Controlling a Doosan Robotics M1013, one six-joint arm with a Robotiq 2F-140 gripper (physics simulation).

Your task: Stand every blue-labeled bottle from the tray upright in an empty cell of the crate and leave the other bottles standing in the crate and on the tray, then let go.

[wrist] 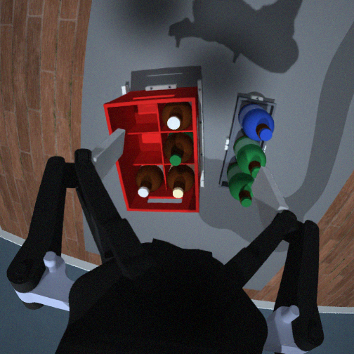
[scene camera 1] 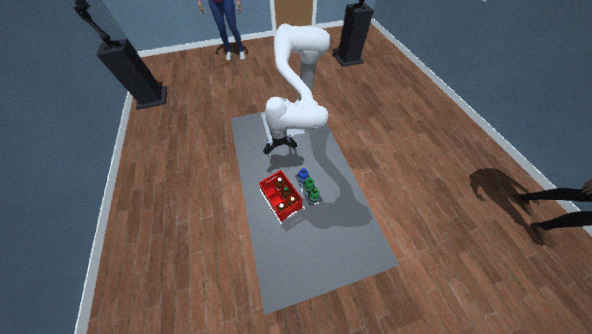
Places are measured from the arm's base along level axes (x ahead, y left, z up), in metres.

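Pixels of known places: gripper, between the fingertips: [scene camera 1: 281,155].
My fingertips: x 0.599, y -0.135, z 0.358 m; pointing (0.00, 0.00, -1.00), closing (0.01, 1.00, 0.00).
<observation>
Behind a point stands the place of what it marks.
A blue-labeled bottle [scene camera 1: 303,175] @[y 0.007, x 0.637, z 0.082 m] [wrist: 256,123] stands at the far end of the tray [wrist: 230,137]. Two green bottles [scene camera 1: 309,184] @[y 0.025, x 0.722, z 0.087 m] [wrist: 251,157] stand in line with it there. The red crate [scene camera 1: 293,212] @[y -0.140, x 0.861, z -0.001 m] [wrist: 162,206] is beside the tray. In the wrist view its right column holds a white-capped bottle [wrist: 176,115], a green-capped bottle [wrist: 177,147] and a cream-capped bottle [wrist: 180,181]. Another white-capped bottle [wrist: 149,178] is in the lower left cell. The upper left and middle left cells are empty. My gripper [scene camera 1: 281,150] @[y -0.135, x 0.599, z 0.358 m] [wrist: 190,159] is open and empty, raised above the mat, apart from the bottles.
The grey mat [scene camera 1: 325,260] @[y -0.031, x 1.221, z -0.032 m] [wrist: 107,55] lies under the crate and tray. The white arm [scene camera 1: 300,117] @[y -0.040, x 0.671, z 0.727 m] reaches in from the back. Black pedestals [scene camera 1: 132,72] [scene camera 1: 355,35] stand on the floor behind. One person [scene camera 1: 225,20] stands at the back; another's legs [scene camera 1: 560,195] show at right.
</observation>
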